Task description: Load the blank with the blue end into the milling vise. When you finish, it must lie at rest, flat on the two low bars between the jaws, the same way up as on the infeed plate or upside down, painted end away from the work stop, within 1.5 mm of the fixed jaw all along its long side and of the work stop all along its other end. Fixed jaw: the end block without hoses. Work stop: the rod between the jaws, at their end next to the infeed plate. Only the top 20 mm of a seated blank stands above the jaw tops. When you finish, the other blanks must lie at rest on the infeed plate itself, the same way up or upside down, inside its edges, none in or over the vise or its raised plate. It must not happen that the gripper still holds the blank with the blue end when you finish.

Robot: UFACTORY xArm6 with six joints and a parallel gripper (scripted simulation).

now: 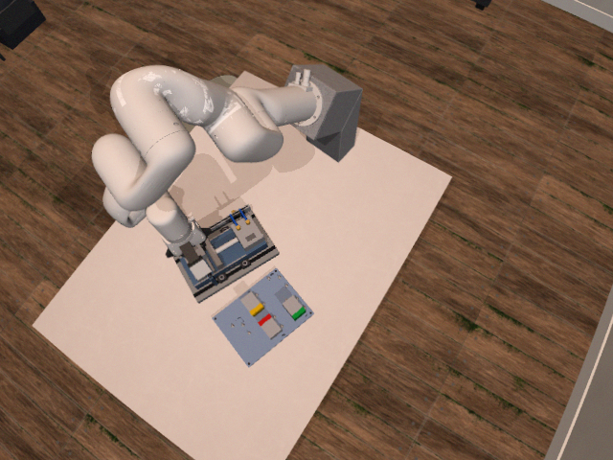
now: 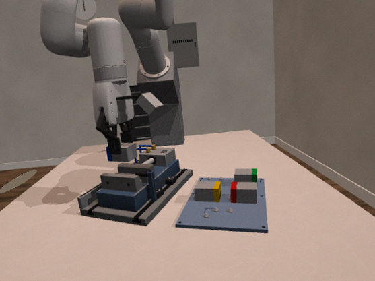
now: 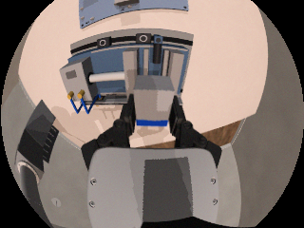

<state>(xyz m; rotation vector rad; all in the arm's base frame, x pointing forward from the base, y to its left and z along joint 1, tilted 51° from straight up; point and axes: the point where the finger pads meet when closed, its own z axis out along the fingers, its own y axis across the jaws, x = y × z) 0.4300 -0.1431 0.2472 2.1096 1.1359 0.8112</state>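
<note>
The fixed jaw is 3 cm ahead of my hand, 2 cm to the right of it and 9 cm below it. From my hand the other things lie so: work stop post: 5 cm ahead, 5 cm to the left, 11 cm below; vise: 4 cm behind, 5 cm to the left, 13 cm below; blue-ended blank: 2 cm below.
</note>
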